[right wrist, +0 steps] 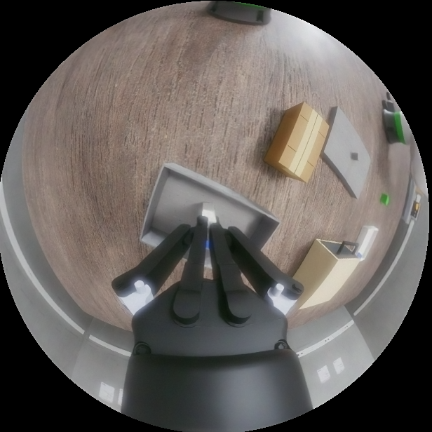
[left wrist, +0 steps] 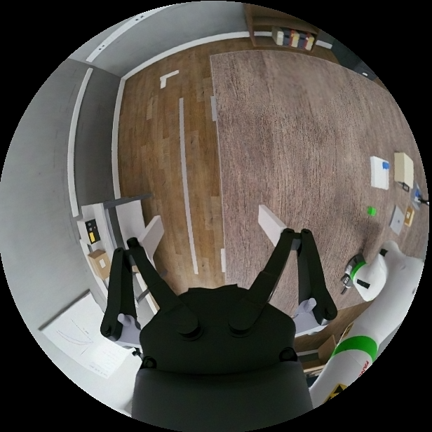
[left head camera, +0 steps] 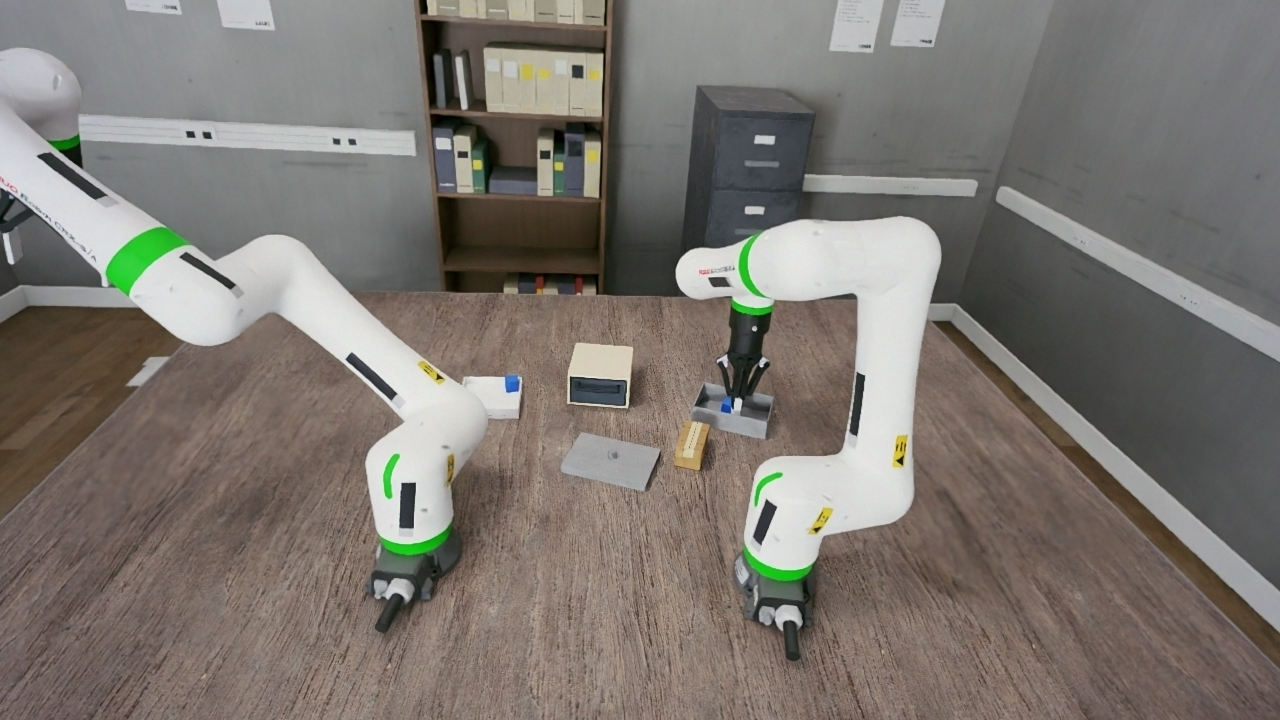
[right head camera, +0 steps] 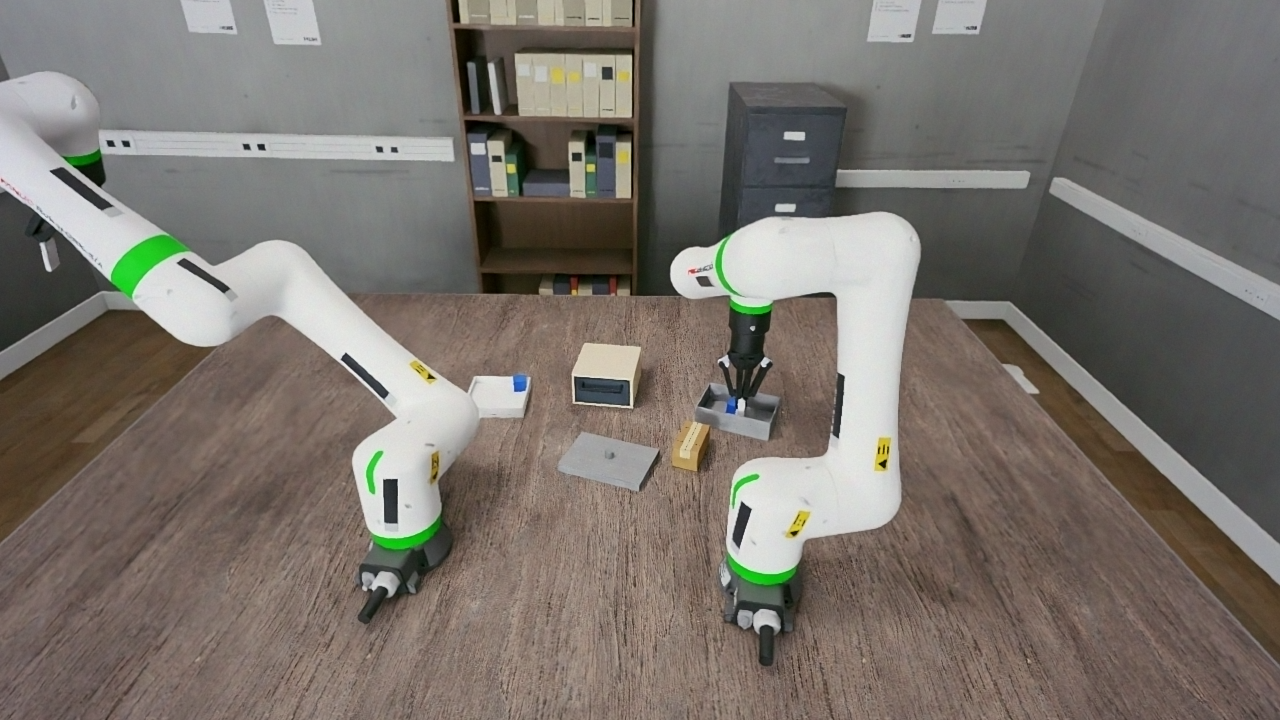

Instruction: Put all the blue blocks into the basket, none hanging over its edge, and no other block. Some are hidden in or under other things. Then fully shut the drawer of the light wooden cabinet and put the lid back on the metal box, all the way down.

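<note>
One blue block is inside the open metal box, partly hidden by my right gripper. That gripper points down into the box, shut and empty, with its fingertips beside the block. Another blue block sits at the back right corner of the white basket. The light wooden cabinet has its dark drawer in. The grey lid lies flat. My left gripper is open and empty, far left.
A brown cardboard box stands between the lid and the metal box. A green block lies on the table in both wrist views. The left arm reaches over the table's left side.
</note>
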